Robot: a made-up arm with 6 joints. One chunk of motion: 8 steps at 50 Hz.
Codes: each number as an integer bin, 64 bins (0 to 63) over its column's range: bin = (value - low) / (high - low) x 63, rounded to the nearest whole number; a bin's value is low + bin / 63 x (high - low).
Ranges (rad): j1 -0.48..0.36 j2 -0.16..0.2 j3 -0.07..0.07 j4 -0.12..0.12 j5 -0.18..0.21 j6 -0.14..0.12
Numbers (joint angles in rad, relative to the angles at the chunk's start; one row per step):
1: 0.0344 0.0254 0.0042 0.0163 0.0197 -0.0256
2: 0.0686 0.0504 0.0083 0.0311 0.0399 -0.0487
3: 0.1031 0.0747 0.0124 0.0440 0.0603 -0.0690
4: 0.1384 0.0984 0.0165 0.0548 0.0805 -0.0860
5: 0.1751 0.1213 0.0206 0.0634 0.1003 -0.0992
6: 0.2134 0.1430 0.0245 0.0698 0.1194 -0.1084
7: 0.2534 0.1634 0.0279 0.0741 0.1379 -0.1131
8: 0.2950 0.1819 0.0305 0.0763 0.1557 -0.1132
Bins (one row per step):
1: 39 32 33 36 32 28
2: 41 37 35 40 36 22
3: 44 41 37 43 39 17
4: 46 45 39 46 42 13
5: 49 49 41 48 45 10
6: 52 53 43 50 48 8
7: 55 57 44 51 51 7
8: 58 60 45 52 54 6

